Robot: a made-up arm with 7 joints. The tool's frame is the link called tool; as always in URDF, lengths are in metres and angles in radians. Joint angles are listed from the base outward.
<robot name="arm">
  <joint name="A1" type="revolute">
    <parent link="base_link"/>
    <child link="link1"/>
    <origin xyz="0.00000 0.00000 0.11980" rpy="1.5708 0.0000 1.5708"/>
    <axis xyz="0 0 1"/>
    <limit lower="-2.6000" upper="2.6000"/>
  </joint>
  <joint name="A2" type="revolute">
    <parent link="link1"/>
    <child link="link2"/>
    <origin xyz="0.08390 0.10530 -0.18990" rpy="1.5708 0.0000 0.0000"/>
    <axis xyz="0 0 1"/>
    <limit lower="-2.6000" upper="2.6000"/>
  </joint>
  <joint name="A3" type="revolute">
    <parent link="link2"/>
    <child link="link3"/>
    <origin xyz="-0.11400 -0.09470 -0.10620" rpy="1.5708 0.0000 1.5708"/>
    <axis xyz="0 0 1"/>
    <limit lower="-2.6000" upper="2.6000"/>
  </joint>
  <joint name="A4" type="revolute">
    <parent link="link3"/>
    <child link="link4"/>
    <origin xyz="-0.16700 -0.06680 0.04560" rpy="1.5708 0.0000 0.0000"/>
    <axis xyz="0 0 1"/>
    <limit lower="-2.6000" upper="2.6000"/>
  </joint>
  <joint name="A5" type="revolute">
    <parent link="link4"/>
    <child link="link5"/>
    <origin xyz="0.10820 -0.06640 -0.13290" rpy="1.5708 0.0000 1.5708"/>
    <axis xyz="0 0 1"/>
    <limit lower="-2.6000" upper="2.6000"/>
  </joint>
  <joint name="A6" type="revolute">
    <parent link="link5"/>
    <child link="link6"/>
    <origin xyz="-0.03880 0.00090 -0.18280" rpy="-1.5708 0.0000 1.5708"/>
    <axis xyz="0 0 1"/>
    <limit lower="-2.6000" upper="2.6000"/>
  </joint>
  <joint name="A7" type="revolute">
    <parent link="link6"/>
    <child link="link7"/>
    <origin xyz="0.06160 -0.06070 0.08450" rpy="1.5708 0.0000 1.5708"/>
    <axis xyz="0 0 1"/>
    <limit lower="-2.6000" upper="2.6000"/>
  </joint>
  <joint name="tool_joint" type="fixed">
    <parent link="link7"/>
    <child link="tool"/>
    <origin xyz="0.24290 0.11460 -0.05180" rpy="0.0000 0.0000 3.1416"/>
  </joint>
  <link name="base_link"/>
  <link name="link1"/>
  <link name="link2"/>
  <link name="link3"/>
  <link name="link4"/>
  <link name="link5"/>
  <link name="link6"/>
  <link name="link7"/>
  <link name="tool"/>
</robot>
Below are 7 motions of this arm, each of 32 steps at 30 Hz.
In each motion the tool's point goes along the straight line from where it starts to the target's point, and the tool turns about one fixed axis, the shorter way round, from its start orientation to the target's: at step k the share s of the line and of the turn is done. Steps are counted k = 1, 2, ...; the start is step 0. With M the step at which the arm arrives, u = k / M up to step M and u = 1 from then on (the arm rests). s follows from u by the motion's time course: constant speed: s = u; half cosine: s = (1 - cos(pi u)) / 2; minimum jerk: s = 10 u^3 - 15 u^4 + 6 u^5.
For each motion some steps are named. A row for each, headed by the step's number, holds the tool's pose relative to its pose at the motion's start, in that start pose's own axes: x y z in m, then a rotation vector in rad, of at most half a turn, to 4 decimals.
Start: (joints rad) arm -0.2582 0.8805 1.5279 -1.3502 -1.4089 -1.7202 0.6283
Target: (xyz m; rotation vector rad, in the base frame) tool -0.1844 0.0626 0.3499 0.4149 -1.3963 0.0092
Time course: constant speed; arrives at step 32
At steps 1, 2, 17, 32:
1: -0.0017 0.0077 0.0012 -0.0113 0.0054 -0.0418
2: -0.0034 0.0154 0.0025 -0.0227 0.0109 -0.0835
17: -0.0289 0.1311 0.0209 -0.1928 0.0926 -0.7100
32: -0.0545 0.2468 0.0393 -0.3628 0.1742 -1.3364

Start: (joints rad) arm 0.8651 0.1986 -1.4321 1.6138 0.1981 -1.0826 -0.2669
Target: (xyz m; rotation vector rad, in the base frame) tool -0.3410 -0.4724 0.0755 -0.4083 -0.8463 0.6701
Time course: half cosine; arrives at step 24
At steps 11, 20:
11: -0.0077 -0.0122 -0.1064 0.0588 -0.3205 0.1252
20: -0.0165 -0.0261 -0.2284 0.1261 -0.6877 0.2688

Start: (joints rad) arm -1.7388 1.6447 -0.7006 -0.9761 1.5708 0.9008 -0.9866
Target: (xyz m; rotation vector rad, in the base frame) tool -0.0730 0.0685 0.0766 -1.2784 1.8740 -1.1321
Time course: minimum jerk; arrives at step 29
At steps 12, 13, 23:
12: 0.0272 -0.0480 -0.0784 0.1171 -0.1911 0.0833
13: 0.0321 -0.0568 -0.0926 0.1384 -0.2259 0.0985
23: 0.0746 -0.1317 -0.2149 0.3211 -0.5242 0.2286

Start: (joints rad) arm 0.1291 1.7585 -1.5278 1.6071 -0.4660 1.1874 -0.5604
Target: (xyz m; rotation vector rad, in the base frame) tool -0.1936 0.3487 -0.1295 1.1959 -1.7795 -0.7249
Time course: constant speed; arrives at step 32
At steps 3, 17, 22, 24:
3: 0.0257 0.0578 0.0015 0.0630 -0.0576 -0.2361
17: 0.1458 0.3276 0.0083 0.3569 -0.3263 -1.3377
22: 0.1887 0.4240 0.0108 0.4619 -0.4223 -1.7312
24: 0.2058 0.4625 0.0118 0.5039 -0.4607 -1.8886

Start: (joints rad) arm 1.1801 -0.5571 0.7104 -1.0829 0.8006 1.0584 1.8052
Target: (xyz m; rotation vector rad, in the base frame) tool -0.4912 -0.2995 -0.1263 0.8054 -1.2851 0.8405
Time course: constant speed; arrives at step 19
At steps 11, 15, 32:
11: 0.0989 0.1124 -0.1001 0.2009 -0.2906 0.0884
15: 0.1348 0.1532 -0.1365 0.2740 -0.3963 0.1206
32: 0.1708 0.1941 -0.1729 0.3470 -0.5020 0.1527

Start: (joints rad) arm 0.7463 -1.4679 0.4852 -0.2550 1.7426 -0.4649 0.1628
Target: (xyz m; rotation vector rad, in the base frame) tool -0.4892 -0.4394 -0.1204 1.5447 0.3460 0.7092
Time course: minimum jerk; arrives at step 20
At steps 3, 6, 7, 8, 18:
3: 0.0017 -0.0008 -0.0092 -0.0147 -0.0250 -0.0049
6: 0.0107 -0.0051 -0.0562 -0.0899 -0.1533 -0.0300
7: 0.0154 -0.0073 -0.0811 -0.1297 -0.2211 -0.0433
8: 0.0208 -0.0099 -0.1094 -0.1750 -0.2984 -0.0584
18: 0.0650 -0.0310 -0.3417 -0.5466 -0.9321 -0.1824

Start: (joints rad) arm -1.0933 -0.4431 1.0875 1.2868 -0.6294 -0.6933 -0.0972
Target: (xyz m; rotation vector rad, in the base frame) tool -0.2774 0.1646 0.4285 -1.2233 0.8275 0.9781
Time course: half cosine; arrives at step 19
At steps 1, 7, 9, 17, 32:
1: 0.0009 0.0014 -0.0003 -0.0004 -0.0050 -0.0047
7: 0.0407 0.0610 -0.0152 -0.0190 -0.2192 -0.2050
9: 0.0625 0.0936 -0.0234 -0.0291 -0.3362 -0.3143
17: 0.1325 0.1985 -0.0495 -0.0618 -0.7130 -0.6666
32: 0.1362 0.2040 -0.0509 -0.0635 -0.7329 -0.6851

